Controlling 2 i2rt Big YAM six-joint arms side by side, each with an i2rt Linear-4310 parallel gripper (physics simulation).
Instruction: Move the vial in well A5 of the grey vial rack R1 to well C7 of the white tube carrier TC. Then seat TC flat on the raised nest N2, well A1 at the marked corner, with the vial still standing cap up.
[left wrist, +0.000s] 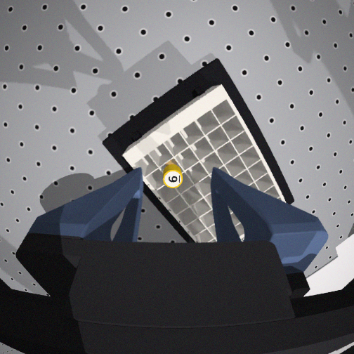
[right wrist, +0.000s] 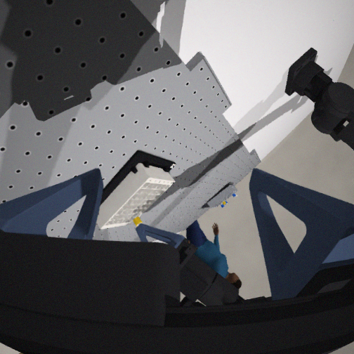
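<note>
The white tube carrier TC (left wrist: 177, 120) (right wrist: 123, 189) sits on a black base (left wrist: 165, 110) (right wrist: 151, 158); which base this is cannot be told. A vial with a yellow-rimmed cap marked 6 (left wrist: 172, 178) (right wrist: 137, 220) stands cap up in the carrier, near one long side. My left gripper (left wrist: 176, 175) is partly open above the carrier. Its fingertips are on either side of the vial's cap in the left wrist view, with gaps on both sides. My right gripper (right wrist: 175, 176) is wide open and empty, away from the carrier. Well letters cannot be read.
A small grey rack (right wrist: 216, 196) with blue and yellow caps stands farther off in the right wrist view. The left arm's blue finger (right wrist: 160, 236) reaches beside the vial there. A human figure (right wrist: 212, 256) and a black jointed device (right wrist: 332, 107) also show.
</note>
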